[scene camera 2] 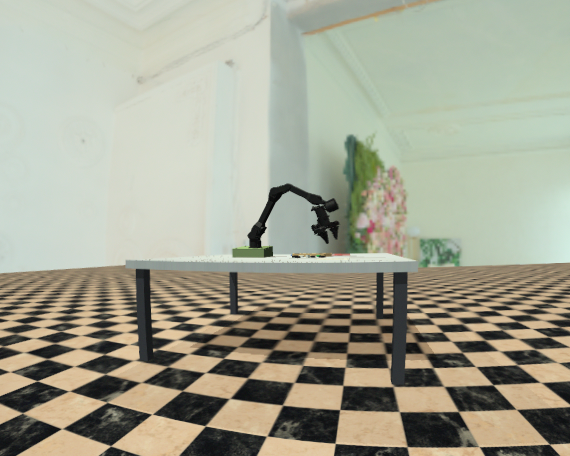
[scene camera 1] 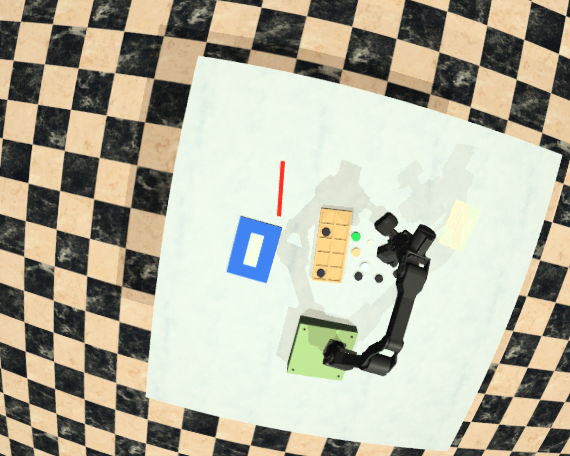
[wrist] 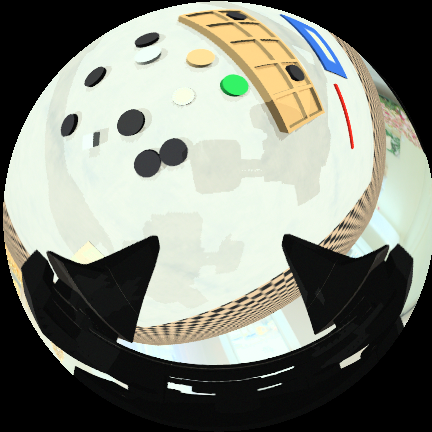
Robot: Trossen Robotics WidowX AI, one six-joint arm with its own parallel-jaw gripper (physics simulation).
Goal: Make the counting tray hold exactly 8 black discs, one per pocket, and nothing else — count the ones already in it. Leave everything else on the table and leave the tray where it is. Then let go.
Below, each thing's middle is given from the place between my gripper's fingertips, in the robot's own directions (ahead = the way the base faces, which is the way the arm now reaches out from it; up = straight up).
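Labels:
The tan counting tray (scene camera 1: pixel 330 254) sits 80 mm below my hand, and from my hand it is also 140 mm to the left and 160 mm behind.

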